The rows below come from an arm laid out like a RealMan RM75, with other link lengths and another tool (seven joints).
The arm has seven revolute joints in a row. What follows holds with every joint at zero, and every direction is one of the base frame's. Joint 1 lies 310.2 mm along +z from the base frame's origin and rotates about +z. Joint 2 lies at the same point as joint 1 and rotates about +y. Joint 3 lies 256 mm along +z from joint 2 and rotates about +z. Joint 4 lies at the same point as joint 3 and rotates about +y. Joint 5 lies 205.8 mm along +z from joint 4 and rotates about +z. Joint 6 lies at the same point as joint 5 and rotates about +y. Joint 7 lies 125.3 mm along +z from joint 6 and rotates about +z. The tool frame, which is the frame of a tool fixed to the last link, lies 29 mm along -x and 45 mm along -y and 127 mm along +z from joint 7; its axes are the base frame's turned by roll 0, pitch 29.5 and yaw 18.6 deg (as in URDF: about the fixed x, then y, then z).
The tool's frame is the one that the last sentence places.
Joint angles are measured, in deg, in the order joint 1, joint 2, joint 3, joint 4, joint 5, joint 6, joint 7. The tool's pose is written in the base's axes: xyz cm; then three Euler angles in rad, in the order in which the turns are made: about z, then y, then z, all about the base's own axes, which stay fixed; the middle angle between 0 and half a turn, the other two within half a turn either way. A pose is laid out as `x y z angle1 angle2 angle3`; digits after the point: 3 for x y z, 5 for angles.
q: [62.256, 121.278, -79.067, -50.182, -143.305, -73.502, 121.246]
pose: 7.305 48.278 -9.667 -2.66743 2.35956 0.00746
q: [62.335, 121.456, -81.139, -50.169, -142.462, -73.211, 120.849]
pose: 7.033 47.660 -10.409 -2.69693 2.34768 0.01174
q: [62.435, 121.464, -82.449, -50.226, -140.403, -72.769, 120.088]
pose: 6.240 47.129 -10.985 -2.72584 2.36374 0.01235
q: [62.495, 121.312, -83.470, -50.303, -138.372, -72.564, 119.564]
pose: 5.586 46.677 -11.360 -2.75161 2.38083 0.00616
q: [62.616, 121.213, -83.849, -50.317, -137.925, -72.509, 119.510]
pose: 5.403 46.597 -11.426 -2.75686 2.38225 0.00729
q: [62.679, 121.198, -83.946, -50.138, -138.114, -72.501, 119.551]
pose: 5.542 46.612 -11.447 -2.75665 2.37688 0.00699
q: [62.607, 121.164, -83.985, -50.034, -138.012, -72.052, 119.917]
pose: 5.563 46.768 -11.407 -2.74639 2.38180 0.00805
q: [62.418, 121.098, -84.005, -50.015, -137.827, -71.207, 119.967]
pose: 5.488 47.058 -11.298 -2.72906 2.39070 0.02043
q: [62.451, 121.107, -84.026, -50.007, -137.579, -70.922, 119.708]
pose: 5.296 47.094 -11.319 -2.72765 2.39564 0.02685
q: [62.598, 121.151, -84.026, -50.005, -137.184, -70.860, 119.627]
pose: 5.014 47.024 -11.396 -2.73173 2.40233 0.02624
